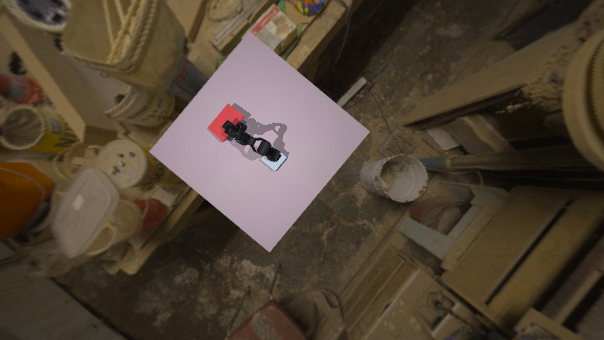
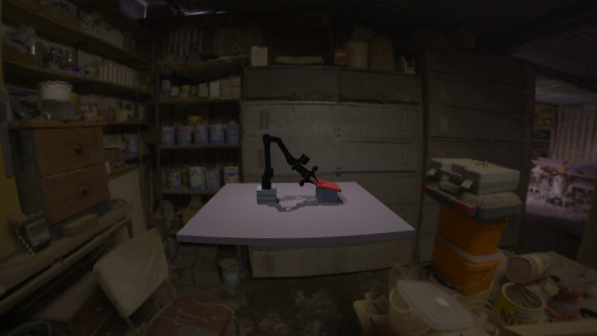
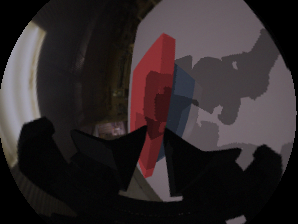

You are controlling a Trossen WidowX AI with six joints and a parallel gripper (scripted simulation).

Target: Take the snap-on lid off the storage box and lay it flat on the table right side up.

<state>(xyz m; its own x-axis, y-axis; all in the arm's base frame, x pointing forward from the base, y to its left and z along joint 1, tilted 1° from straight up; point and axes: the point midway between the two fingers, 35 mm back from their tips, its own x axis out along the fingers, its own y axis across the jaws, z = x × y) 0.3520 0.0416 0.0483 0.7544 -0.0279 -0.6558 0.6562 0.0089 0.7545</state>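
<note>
My gripper tip is now 80 mm short of the red lid and 10 mm above it. The rest, counted from my gripper tip: blue storage box 70 mm ahead, 80 mm below.
</note>
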